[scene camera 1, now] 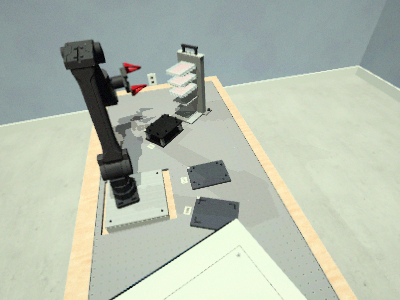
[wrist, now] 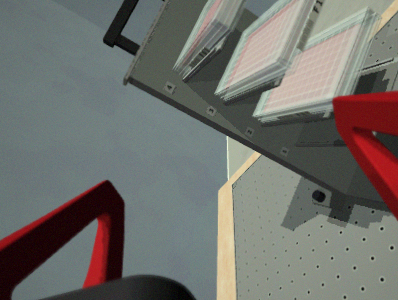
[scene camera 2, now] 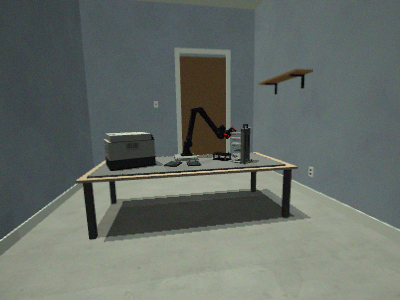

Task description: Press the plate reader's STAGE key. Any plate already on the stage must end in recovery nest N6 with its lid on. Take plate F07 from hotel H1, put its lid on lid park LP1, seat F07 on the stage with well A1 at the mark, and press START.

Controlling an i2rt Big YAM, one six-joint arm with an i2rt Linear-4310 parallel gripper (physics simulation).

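Seen in the pictures: gripper, fingertip midpoint: (scene camera 1: 143, 76) (wrist: 217, 155) (scene camera 2: 232, 133); arm's base, link origin: (scene camera 1: 126, 193) (scene camera 2: 186, 155).
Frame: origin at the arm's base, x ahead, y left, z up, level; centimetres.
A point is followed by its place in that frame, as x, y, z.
My gripper (scene camera 1: 143, 76) @(23.2, 45.0, 23.7) (scene camera 2: 232, 132) @(23.2, 45.0, 23.7) (wrist: 217, 155) @(23.2, 45.0, 23.7) is open and empty, raised beside hotel H1 (scene camera 1: 201, 75) @(50.2, 38.5, 20.3) (scene camera 2: 245, 145) @(50.1, 43.3, 13.7) (wrist: 160, 55) @(44.3, 47.0, 27.5). In the wrist view lidded pink plates lie at level 4 (wrist: 212, 30) @(34.0, 41.6, 25.2), level 3 (wrist: 262, 47) @(37.8, 40.7, 20.4) and level 2 (wrist: 315, 75) @(37.4, 40.2, 15.1); level 1 holds no visible plate. Their names are not clearly readable. The plate reader (scene camera 1: 225, 270) @(17.1, -48.3, 26.9) (scene camera 2: 130, 150) @(27.6, -59.0, 13.1) is closed on top; its stage and keys do not show. The dark nest (scene camera 1: 212, 212) @(27.3, -20.9, -1.8) nearest the reader has a tag like N6 and is empty. Which fixture is LP1 is unreadable.
A raised black stand (scene camera 1: 165, 128) @(25.4, 28.1, 3.0) (scene camera 2: 221, 156) is between the arm's base plate (scene camera 1: 145, 200) @(6.2, -6.3, -0.3) and the hotel. A dark pad (scene camera 1: 209, 175) @(33.8, -4.5, -1.9) with corner pins lies beside the base plate. The hotel's black handle (scene camera 1: 190, 47) @(47.4, 43.6, 32.9) (wrist: 117, 30) @(45.2, 47.2, 32.6) rises above its top.
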